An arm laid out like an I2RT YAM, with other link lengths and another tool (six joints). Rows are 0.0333 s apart.
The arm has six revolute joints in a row. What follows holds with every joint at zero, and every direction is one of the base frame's. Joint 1 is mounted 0.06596 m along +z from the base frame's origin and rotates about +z. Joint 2 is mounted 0.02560 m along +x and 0.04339 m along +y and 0.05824 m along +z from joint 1 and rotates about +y. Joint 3 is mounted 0.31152 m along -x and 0.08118 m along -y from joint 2 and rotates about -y. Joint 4 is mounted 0.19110 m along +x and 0.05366 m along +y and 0.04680 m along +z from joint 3 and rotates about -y. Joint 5 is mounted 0.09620 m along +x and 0.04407 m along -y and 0.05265 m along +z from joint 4 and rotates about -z. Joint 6 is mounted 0.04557 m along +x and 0.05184 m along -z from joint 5 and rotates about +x. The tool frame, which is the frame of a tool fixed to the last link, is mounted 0.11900 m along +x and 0.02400 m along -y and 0.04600 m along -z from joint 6; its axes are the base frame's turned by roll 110.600, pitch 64.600 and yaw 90.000 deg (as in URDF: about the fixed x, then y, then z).
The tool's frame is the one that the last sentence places.
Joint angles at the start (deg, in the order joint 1, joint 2, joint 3, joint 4, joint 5, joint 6):
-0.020, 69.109, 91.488, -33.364, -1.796, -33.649
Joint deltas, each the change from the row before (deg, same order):
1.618, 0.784, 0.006, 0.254, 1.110, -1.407
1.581, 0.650, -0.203, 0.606, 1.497, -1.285
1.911, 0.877, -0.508, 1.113, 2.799, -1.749
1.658, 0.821, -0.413, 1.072, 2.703, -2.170
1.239, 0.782, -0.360, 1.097, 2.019, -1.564
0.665, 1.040, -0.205, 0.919, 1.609, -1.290
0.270, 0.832, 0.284, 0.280, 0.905, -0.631
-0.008, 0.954, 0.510, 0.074, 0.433, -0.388
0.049, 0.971, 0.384, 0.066, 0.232, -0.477
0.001, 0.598, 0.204, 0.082, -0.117, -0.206
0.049, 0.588, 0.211, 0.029, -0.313, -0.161
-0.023, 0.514, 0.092, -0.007, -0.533, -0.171
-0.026, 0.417, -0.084, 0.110, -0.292, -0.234
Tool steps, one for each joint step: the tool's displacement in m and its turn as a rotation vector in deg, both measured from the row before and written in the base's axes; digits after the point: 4 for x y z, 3 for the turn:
0.0062, 0.0055, -0.0017, -1.603, 0.471, 0.804
0.0056, 0.0046, -0.0010, -1.569, 0.183, 0.374
0.0070, 0.0031, -0.0016, -2.305, 0.174, -0.468
0.0062, 0.0022, -0.0005, -2.703, 0.071, -0.531
0.0058, 0.0022, -0.0005, -1.959, -0.007, -0.406
0.0065, 0.0003, -0.0019, -1.649, 0.295, -0.633
0.0044, -0.0003, -0.0007, -0.853, 0.254, -0.476
0.0049, -0.0006, -0.0011, -0.532, 0.366, -0.344
0.0053, 0.0004, -0.0022, -0.598, 0.529, -0.068
0.0035, 0.0008, -0.0016, -0.221, 0.322, 0.163
0.0036, 0.0017, -0.0019, -0.135, 0.363, 0.391
0.0033, 0.0018, -0.0025, -0.100, 0.451, 0.535
0.0027, 0.0010, -0.0026, -0.213, 0.405, 0.316

